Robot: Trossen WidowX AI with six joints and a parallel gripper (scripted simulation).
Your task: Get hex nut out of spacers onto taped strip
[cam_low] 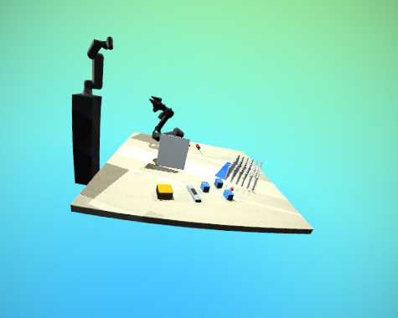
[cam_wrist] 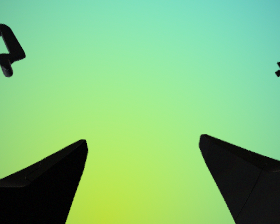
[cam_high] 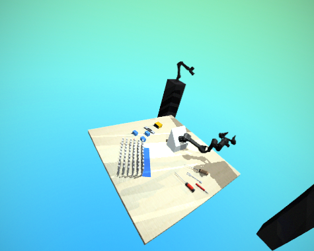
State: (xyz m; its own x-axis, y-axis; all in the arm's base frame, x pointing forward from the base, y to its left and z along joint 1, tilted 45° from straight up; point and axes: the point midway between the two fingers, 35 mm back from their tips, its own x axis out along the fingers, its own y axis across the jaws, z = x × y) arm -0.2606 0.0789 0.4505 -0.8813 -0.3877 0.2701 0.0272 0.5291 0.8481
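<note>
Now: gripper tip 41 cm short of the grey forked tool, 5 cm to the right of it and 42 cm above it. Also, from my gripper tip: blue taped strip: 75 cm ahead, 34 cm to the right, 42 cm below; then wooden-handled tool: 34 cm ahead, 4 cm to the right, 41 cm below; then red tool: 43 cm ahead, 20 cm to the left, 42 cm below.
</note>
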